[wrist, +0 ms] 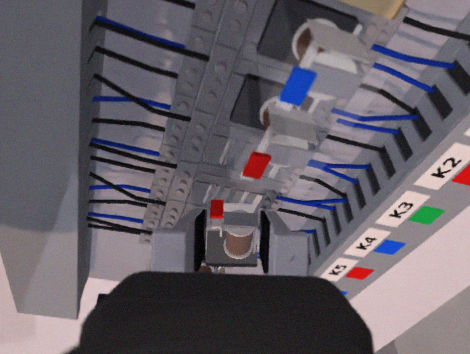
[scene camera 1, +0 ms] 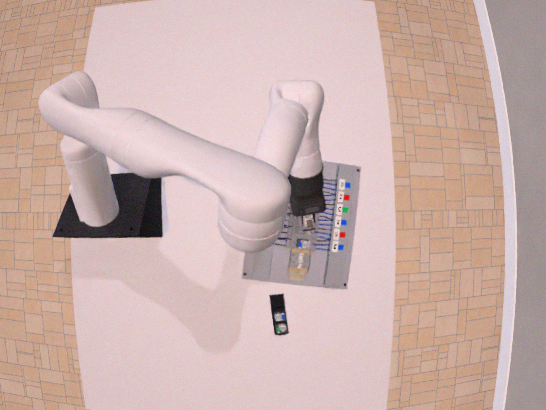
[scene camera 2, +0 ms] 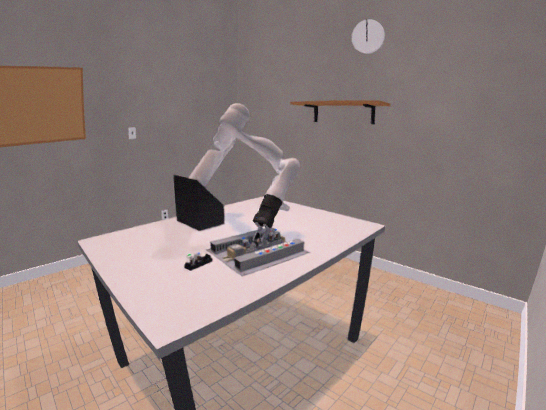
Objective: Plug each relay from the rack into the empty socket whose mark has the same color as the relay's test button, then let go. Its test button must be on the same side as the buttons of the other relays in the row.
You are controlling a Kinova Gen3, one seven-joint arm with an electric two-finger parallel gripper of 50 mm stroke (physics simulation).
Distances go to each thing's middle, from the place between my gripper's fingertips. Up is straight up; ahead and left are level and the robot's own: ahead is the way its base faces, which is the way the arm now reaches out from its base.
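Labels:
I see the grey board (wrist: pixel 115 255). My gripper is now 40 mm above the board and 10 mm past it.

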